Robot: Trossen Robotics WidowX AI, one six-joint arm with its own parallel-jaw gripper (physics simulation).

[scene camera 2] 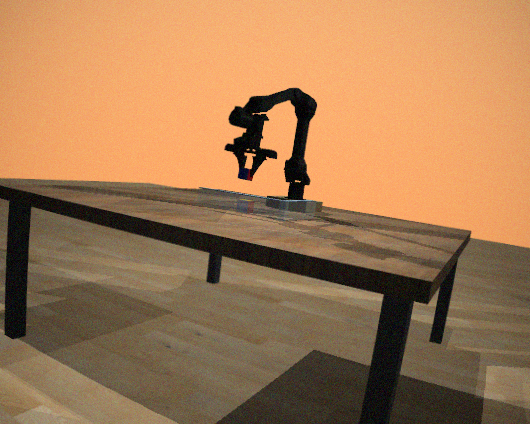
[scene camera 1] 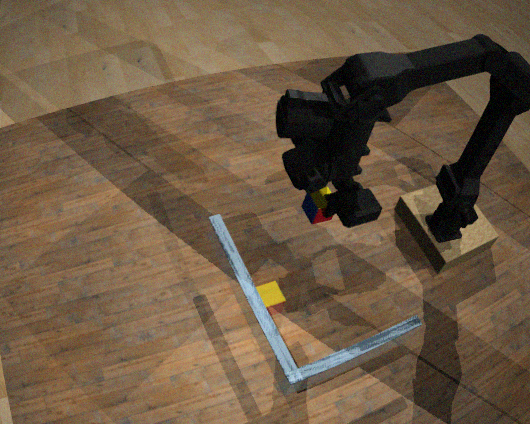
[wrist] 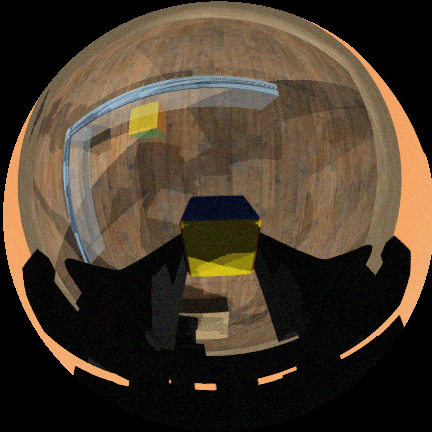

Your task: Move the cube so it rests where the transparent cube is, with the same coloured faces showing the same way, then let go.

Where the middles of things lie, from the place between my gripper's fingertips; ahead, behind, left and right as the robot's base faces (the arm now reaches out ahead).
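My gripper's 8 cm above the L-shaped rail (scene camera 1: 290, 378), 3 cm short of it and 9 cm to the right of it. And there's the transparent cube (wrist: 147, 120), which is 9 cm below my hand, 10 cm to the left of it and 11 cm ahead.
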